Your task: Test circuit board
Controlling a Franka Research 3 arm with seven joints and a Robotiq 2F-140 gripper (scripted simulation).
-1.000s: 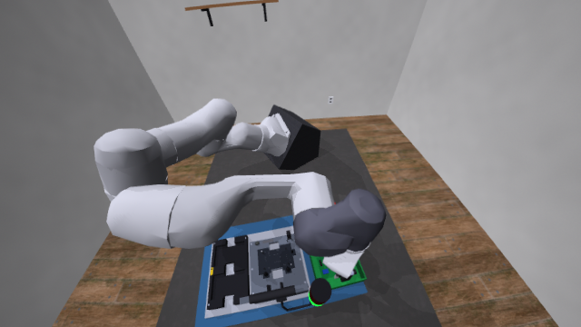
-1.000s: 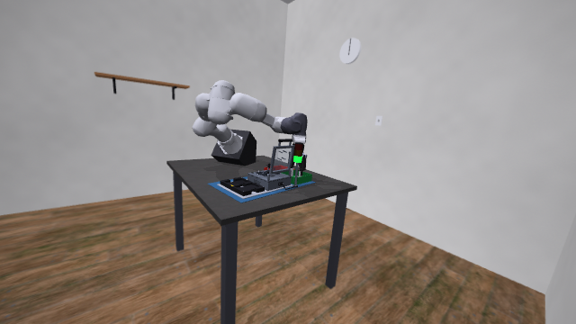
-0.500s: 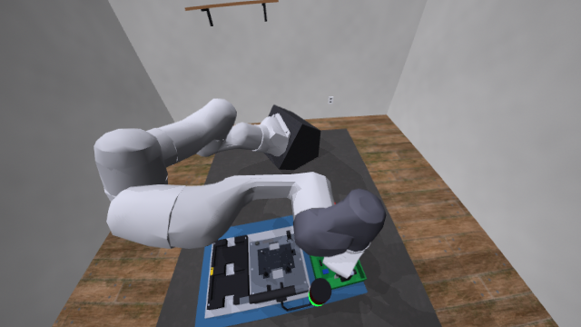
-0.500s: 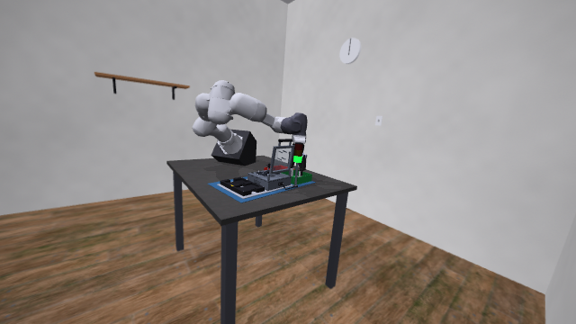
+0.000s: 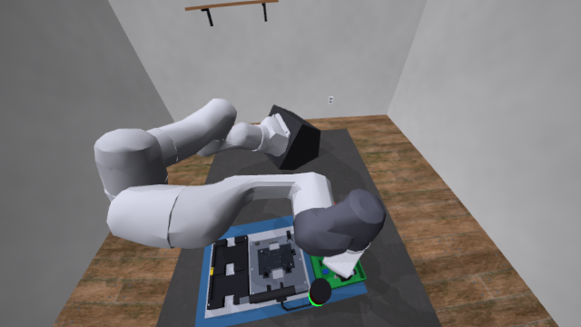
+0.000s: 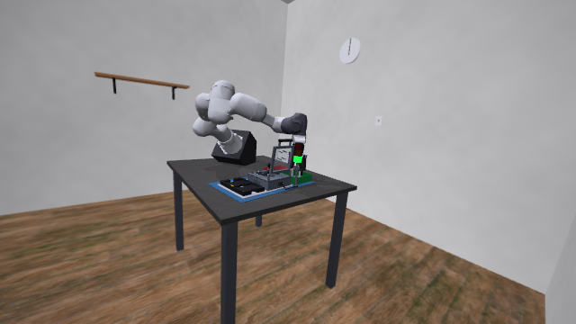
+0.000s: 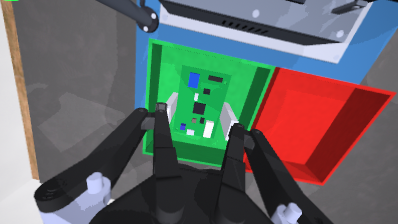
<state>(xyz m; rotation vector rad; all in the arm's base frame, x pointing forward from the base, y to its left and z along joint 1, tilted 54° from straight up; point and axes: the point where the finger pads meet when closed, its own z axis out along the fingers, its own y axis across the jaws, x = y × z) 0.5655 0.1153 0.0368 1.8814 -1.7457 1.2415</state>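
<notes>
Right now my hand is 2 cm above the green bin. The rest, counted from my hand: latch hook 13 cm to the right, 12 cm behind, 5 cm above; then green circuit board 2 cm below; then red bin 15 cm behind, 2 cm to the left, 2 cm below.
</notes>
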